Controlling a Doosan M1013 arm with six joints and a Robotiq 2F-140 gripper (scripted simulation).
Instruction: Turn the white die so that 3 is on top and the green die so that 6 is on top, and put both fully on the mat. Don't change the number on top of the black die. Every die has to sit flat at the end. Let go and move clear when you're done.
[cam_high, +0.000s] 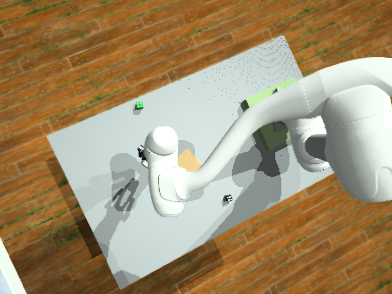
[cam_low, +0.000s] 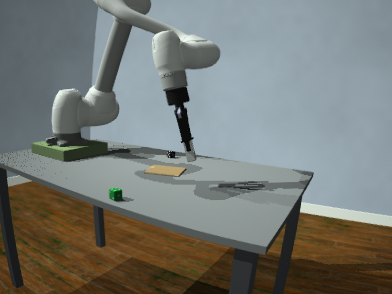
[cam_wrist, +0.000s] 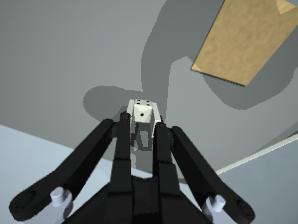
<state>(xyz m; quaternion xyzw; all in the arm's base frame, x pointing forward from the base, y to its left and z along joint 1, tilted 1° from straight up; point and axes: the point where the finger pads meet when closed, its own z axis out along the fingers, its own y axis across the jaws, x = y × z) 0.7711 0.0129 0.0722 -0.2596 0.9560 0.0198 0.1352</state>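
The white die lies 20 mm below my hand and 10 mm ahead of it. Also, from my hand: green die (290 mm to the right, 110 mm below, 60 mm behind); then black die (330 mm behind, 320 mm to the left, 110 mm below); then tan mat (180 mm behind, 120 mm below, 90 mm to the left).
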